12 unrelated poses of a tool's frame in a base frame.
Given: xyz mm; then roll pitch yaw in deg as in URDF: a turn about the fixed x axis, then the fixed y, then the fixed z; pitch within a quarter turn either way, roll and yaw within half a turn.
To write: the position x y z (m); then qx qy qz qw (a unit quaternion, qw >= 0). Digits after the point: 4 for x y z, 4 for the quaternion.
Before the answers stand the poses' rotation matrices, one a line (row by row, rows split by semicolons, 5 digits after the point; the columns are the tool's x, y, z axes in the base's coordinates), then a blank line. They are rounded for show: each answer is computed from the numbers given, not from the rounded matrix.
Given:
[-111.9 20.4 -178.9 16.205 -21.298 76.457]
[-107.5 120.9 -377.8 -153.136 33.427 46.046]
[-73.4 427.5 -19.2 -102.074 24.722 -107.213]
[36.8 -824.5 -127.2 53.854 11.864 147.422]
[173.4 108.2 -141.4 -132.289 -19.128 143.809]
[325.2 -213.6 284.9 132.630 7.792 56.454]
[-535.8 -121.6 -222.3 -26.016 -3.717 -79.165]
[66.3 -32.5 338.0 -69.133 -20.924 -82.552]
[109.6 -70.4 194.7 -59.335 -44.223 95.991]
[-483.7 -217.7 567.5 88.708 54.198 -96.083]
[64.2 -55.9 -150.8 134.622 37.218 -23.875]
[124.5 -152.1 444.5 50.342 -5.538 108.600]
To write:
0.21818 -0.95731 0.18964; 0.90580 0.12632 -0.40444; 0.36322 0.26002 0.89469
0.57927 0.46943 -0.66639; 0.60082 -0.79838 -0.04014; -0.55087 -0.37713 -0.74452
-0.26880 -0.07878 0.95997; -0.86766 0.45255 -0.20582; -0.41822 -0.88825 -0.19000
-0.82466 -0.45750 0.33262; 0.52695 -0.40765 0.74576; -0.20559 0.79027 0.57724
-0.76249 0.20168 -0.61476; 0.55788 0.68618 -0.46683; 0.32768 -0.69892 -0.63572
0.54750 0.61958 0.56246; 0.82575 -0.29112 -0.48310; -0.13558 0.72895 -0.67101
0.18759 0.88800 0.41985; -0.98011 0.14101 0.13967; 0.06483 -0.43770 0.89678
0.12108 0.39645 0.91004; -0.92617 -0.28472 0.24726; 0.35713 -0.87279 0.33271
-0.07480 -0.56985 -0.81834; 0.71272 0.54342 -0.44355; 0.69745 -0.61642 0.36549
-0.06199 -0.06350 -0.99605; -0.58169 -0.80866 0.08776; -0.81104 0.58484 0.01319
0.72820 0.10937 -0.67659; -0.32231 -0.81656 -0.47889; -0.60485 0.56680 -0.55937
-0.31747 -0.58117 0.74930; 0.94334 -0.27398 0.18718; 0.09651 0.76627 0.63522

[-0.1119 0.0204 -0.1789 0.2220 -0.0580 0.6225 0.7482]
[-0.1075 0.1209 -0.3778 -0.8835 -0.3028 0.3445 0.0954]
[-0.0734 0.4275 -0.0192 -0.3423 0.6913 -0.3957 0.4984]
[0.0368 -0.8245 -0.1272 0.0379 0.4582 0.8381 0.2937]
[0.1734 0.1082 -0.1414 -0.2162 -0.8781 0.3319 0.2683]
[0.3252 -0.2136 0.2849 0.7921 0.4562 0.1347 0.3825]
[-0.5358 -0.1216 -0.2223 -0.1935 0.1190 -0.6261 0.7459]
[0.0663 -0.0325 0.3380 -0.5179 0.2557 -0.6116 0.5406]
[0.1096 -0.0704 0.1947 -0.0638 -0.5596 0.4735 0.6771]
[-0.4837 -0.2177 0.5675 0.6583 -0.2450 -0.6863 0.1888]
[0.0642 -0.0559 -0.1508 0.8809 -0.0604 -0.3637 0.2968]
[0.1245 -0.1521 0.4445 0.2834 0.3195 0.7461 0.5108]

